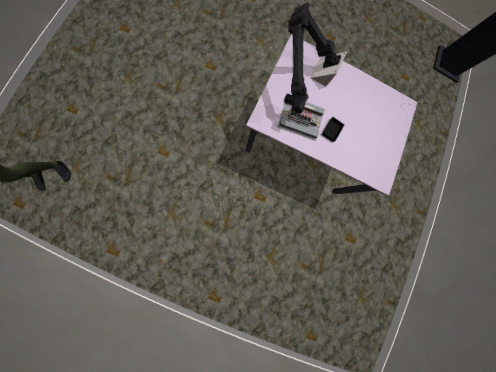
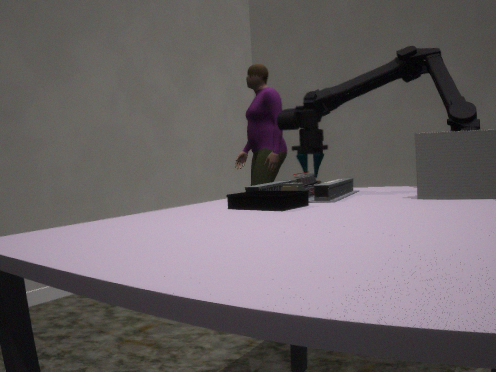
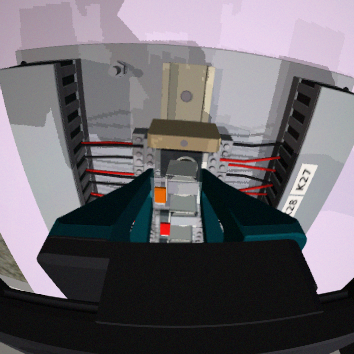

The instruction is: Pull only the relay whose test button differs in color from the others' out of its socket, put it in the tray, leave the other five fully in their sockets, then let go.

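Pixels of known places: gripper, fingertip midpoint: (image 1: pixel 292 112) (image 2: pixel 311 177) (image 3: pixel 176 176); arm's base at its link origin: (image 1: pixel 332 62) (image 2: pixel 469 157).
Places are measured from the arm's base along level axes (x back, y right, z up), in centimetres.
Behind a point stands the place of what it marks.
My gripper (image 1: pixel 297 110) @[x -50.2, y 12.1, z -4.8 cm] (image 2: pixel 310 174) @[x -50.2, y 12.1, z -4.8 cm] (image 3: pixel 176 176) @[x -50.2, y 12.1, z -4.8 cm] points down over the relay row. Its teal fingers are shut on the sides of the clear relay (image 3: pixel 181 187) @[x -50.0, y 12.6, z -3.0 cm] with an orange test button (image 3: pixel 160 195) @[x -51.0, y 11.9, z -3.0 cm]. Whether this relay is raised in its socket I cannot tell. Next to it in the row is a relay with a red test button (image 3: pixel 165 229) @[x -50.3, y 9.2, z -3.0 cm]. The other relays are hidden by the fingers and gripper body. The sockets have grey terminals (image 3: pixel 140 152) @[x -52.9, y 11.6, z -8.0 cm] with red and black wires. The black tray (image 1: pixel 333 129) @[x -45.1, y -23.4, z -9.7 cm] (image 2: pixel 267 201) @[x -43.0, y -28.6, z -7.9 cm] stands beside the panel.
Slotted grey wire ducts (image 3: pixel 70 115) @[x -58.1, y 13.9, z -7.5 cm] (image 3: pixel 295 120) @[x -42.6, y 16.5, z -7.7 cm] flank the row; the right one bears labels K27 and K28. A tan end block (image 3: pixel 184 135) @[x -50.2, y 14.3, z -6.1 cm] stands at the row's far end on a rail (image 3: pixel 172 90) @[x -51.4, y 16.2, z -9.6 cm]. A person (image 2: pixel 265 120) stands behind the table (image 1: pixel 370 130) @[x -30.6, y -53.0, z -10.0 cm] (image 2: pixel 200 260) @[x -26.3, y -74.3, z -10.0 cm].
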